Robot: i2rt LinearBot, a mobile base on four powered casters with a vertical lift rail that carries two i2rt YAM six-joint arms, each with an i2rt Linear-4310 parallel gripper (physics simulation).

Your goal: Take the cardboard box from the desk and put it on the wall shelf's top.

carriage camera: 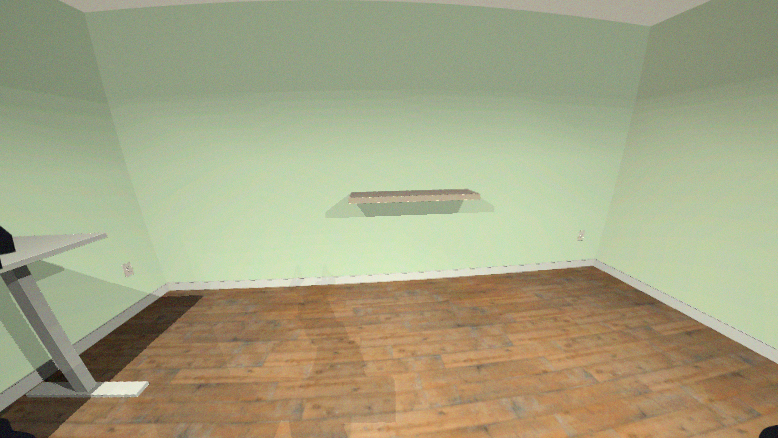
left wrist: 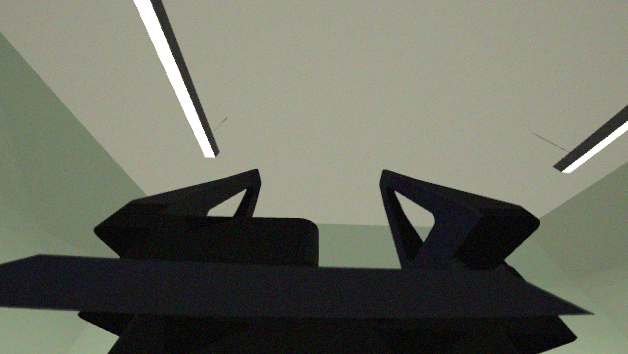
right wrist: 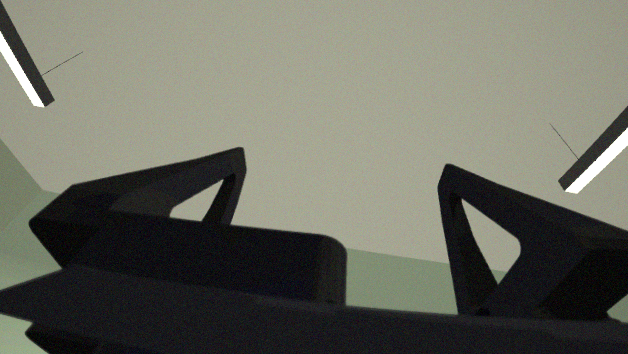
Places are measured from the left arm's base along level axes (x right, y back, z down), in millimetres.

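Pixels of known places: left gripper, between the fingertips: (left wrist: 319, 176); right gripper, between the fingertips: (right wrist: 341, 166).
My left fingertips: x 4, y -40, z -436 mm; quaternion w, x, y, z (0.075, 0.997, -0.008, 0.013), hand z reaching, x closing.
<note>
Behind a point stands the place of what it marks.
The wall shelf (carriage camera: 413, 198) {y -1670, x 539, z -55 mm}, a thin light brown board, is fixed to the far wall a little right of centre in the carriage view, and nothing shows on its top. Part of the desk (carriage camera: 59, 245) {y -701, x -1135, z -78 mm}, with a pale top and a grey leg, shows at the left edge of the carriage view. The cardboard box does not show in any view. My left gripper (left wrist: 319, 176) {y -41, x 4, z -437 mm} is open and empty, pointing up towards the ceiling. My right gripper (right wrist: 341, 166) {y -40, x 691, z -440 mm} is also open and empty, pointing up. Both are far from the shelf.
The desk's leg (carriage camera: 51, 331) {y -681, x -1442, z 405 mm} and its white foot (carriage camera: 120, 388) stand on the wooden floor (carriage camera: 435, 348) {y -1063, x 645, z 872 mm} at the left. Green walls (carriage camera: 244, 163) {y -1811, x -917, z -367 mm} enclose the room. Ceiling lamps (left wrist: 175, 80) (right wrist: 595, 160) hang overhead in the wrist views.
</note>
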